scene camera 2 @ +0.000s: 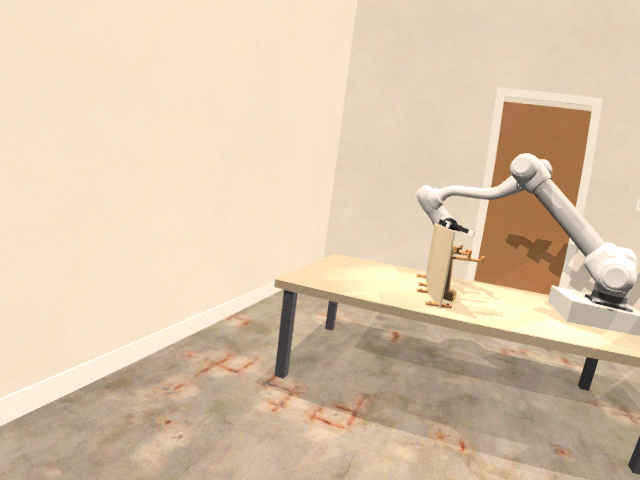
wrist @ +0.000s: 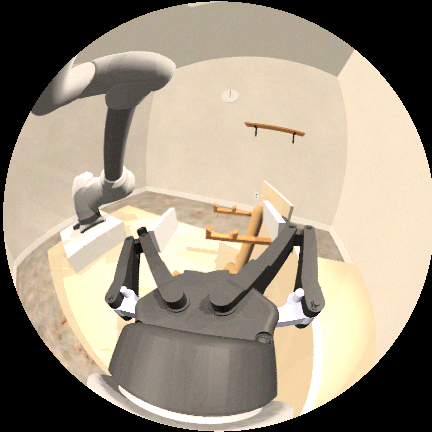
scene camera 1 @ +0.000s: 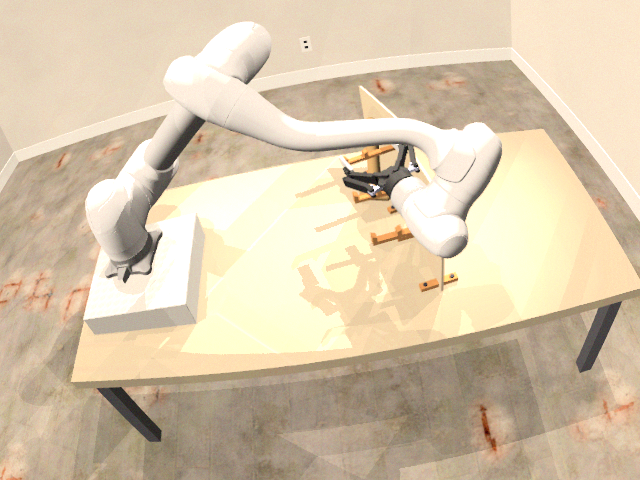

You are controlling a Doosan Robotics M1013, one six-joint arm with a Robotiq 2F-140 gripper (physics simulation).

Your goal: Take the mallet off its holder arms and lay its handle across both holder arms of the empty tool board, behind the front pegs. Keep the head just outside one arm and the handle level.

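Frame: origin at the arm's base, x left, y ahead, z down, level; metres.
Where they show: gripper, fingertip midpoint: [scene camera 2: 461,229] [wrist: 217,213] [scene camera 1: 364,148]; arm's base, origin of the base link: [scene camera 2: 607,304] [wrist: 90,222] [scene camera 1: 134,254].
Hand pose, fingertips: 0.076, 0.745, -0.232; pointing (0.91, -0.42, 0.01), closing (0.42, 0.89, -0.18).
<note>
Each offset is from my fingertips to the centre of the thing, as dx, dy, dz. "spot": to the spot under its first point. Level surfaces: height alone.
A thick tan wooden cylinder @(+0.212, +0.009, +0.188) [scene camera 1: 373,165] [wrist: 255,222], apparently part of the mallet, shows beside the far tool board [scene camera 1: 371,105] [wrist: 282,200]. Orange holder arms [scene camera 1: 381,150] [wrist: 222,236] with upright pegs cross by it. Its head and handle cannot be told apart, nor can its full lie. The near tool board [scene camera 2: 440,258] [scene camera 1: 442,276] is mostly behind the robot's wrist in scene camera 1; one of its holder arms [scene camera 1: 382,238] shows with nothing on it. My gripper [scene camera 1: 373,155] [scene camera 2: 471,231] [wrist: 217,213] is open and empty, with its fingers apart above the holder arms.
The boards stand on the wooden table @(dz +0.323) [scene camera 1: 558,217] [scene camera 2: 361,279] on small orange feet @(spot: -0.205, +0.135, +0.310) [scene camera 1: 428,284]. The robot base stands on a white block [scene camera 1: 149,310] at the other end. A wooden rail [wrist: 274,128] hangs on the wall in the wrist view.
</note>
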